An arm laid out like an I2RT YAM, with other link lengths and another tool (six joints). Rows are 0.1 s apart.
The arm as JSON. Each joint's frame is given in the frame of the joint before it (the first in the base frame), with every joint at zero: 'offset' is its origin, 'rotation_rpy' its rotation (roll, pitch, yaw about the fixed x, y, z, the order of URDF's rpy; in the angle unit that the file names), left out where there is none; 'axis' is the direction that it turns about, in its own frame. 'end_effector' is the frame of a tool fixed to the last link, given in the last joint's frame.
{
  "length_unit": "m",
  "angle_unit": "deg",
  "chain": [
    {
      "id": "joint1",
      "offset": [
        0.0,
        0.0,
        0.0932
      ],
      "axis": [
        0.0,
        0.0,
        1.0
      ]
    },
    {
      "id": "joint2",
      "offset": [
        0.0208,
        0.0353,
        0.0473
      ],
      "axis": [
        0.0,
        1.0,
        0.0
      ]
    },
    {
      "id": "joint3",
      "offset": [
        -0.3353,
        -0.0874,
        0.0
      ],
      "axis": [
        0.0,
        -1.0,
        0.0
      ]
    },
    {
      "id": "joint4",
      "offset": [
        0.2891,
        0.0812,
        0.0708
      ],
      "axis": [
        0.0,
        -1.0,
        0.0
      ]
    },
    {
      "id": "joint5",
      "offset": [
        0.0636,
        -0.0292,
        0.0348
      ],
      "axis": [
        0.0,
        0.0,
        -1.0
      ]
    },
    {
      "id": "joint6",
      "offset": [
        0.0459,
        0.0,
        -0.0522
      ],
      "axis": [
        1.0,
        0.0,
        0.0
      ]
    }
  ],
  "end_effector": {
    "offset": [
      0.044,
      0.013,
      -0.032
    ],
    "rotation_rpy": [
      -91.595,
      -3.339,
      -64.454
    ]
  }
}
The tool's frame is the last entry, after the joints.
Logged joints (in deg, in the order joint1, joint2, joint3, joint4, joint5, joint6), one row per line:
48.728, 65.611, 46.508, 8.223, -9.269, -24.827
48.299, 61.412, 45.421, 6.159, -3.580, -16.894
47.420, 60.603, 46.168, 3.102, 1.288, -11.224
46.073, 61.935, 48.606, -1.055, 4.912, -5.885
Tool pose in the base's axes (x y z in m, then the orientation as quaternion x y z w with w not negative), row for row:
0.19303, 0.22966, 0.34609, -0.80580, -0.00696, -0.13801, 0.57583
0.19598, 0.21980, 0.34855, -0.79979, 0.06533, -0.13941, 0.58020
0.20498, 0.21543, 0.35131, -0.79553, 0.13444, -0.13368, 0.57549
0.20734, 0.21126, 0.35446, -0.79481, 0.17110, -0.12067, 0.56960
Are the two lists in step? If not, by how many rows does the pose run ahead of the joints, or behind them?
The pose runs 1 row ahead of the joints: the pose in row i belongs to the joints in row i + 1.
